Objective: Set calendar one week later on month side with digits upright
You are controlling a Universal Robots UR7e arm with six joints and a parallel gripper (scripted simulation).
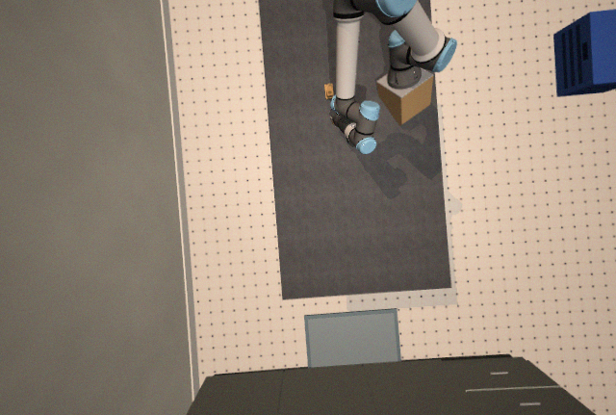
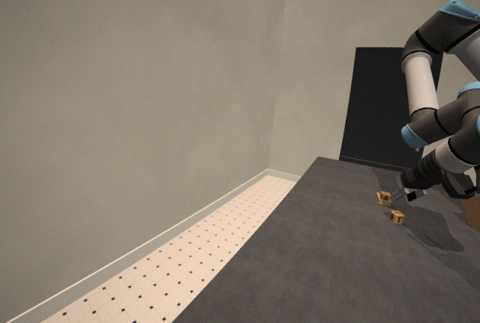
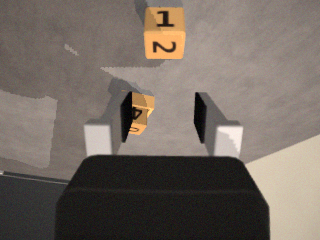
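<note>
My gripper is now 8 cm above the number cube and 1 cm to the left of it.
</note>
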